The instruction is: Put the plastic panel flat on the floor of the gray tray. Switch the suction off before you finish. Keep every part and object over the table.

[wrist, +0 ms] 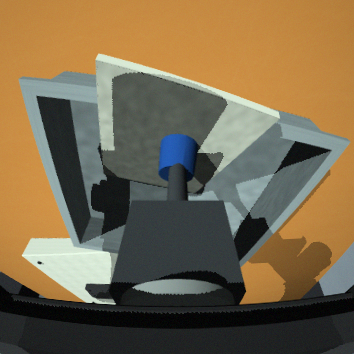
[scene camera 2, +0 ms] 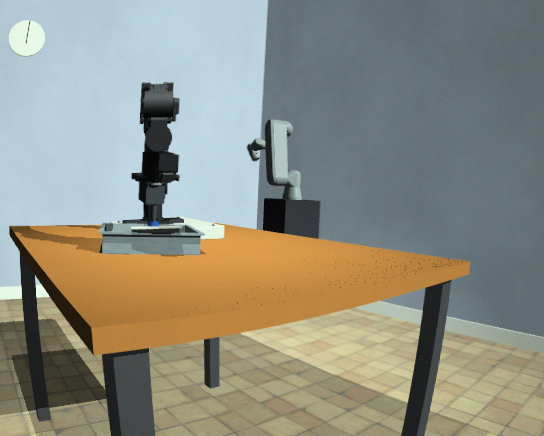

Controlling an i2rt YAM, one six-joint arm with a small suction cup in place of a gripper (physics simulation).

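Note:
The gray tray [scene camera 2: 150, 245] [wrist: 53, 165] stands on the table. The pale plastic panel [scene camera 2: 150, 228] [wrist: 160, 105] is over the tray opening. In the wrist view it looks tilted: its far edge is high and overlaps the tray's far wall, and its near edge is lower, inside the tray. My suction cup [scene camera 2: 154, 224] [wrist: 177, 157], blue on a dark rod, meets the panel's upper face near the middle and appears to hold it. The contact face under the cup is hidden. The tray's front wall hides most of the panel in the scene view.
A white flat box [scene camera 2: 212, 231] [wrist: 70, 265] stands close beside the tray on the arm's side. The orange table [scene camera 2: 250, 280] [wrist: 300, 50] extends around them. A second, gray robot arm [scene camera 2: 278, 152] stands on a dark pedestal [scene camera 2: 300, 215] behind the table.

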